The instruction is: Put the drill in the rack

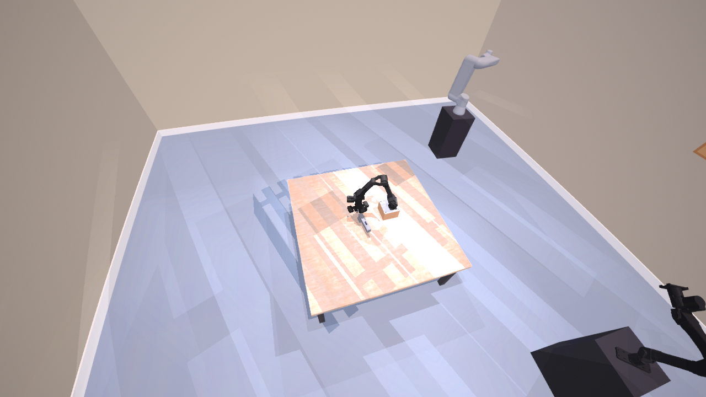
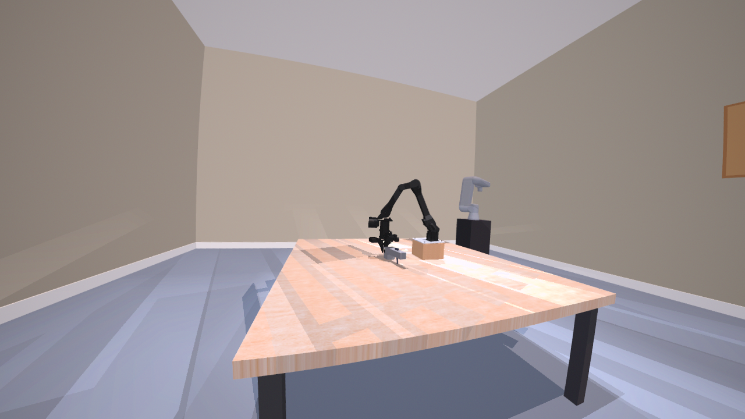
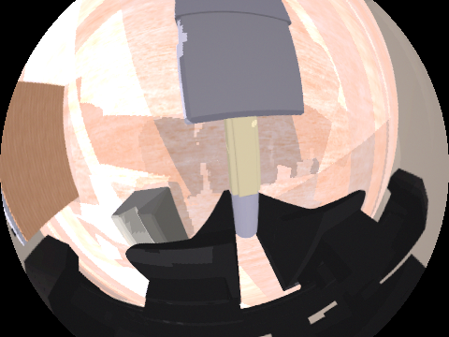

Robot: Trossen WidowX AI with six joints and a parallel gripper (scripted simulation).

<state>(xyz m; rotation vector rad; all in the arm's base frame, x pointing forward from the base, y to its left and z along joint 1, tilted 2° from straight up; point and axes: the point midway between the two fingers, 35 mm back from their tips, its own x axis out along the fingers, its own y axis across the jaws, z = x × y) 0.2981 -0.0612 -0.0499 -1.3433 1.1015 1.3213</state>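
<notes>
Right now the grey drill shank is 1 cm behind my gripper tip, 5 cm to the left of it and 3 cm above it. The rest, counted from my gripper tip: dark drill (3 cm behind, 17 cm to the left, 4 cm above); grey rack (7 cm behind, 4 cm to the right); grey sleeve (2 cm behind, 14 cm to the left, 3 cm above).
</notes>
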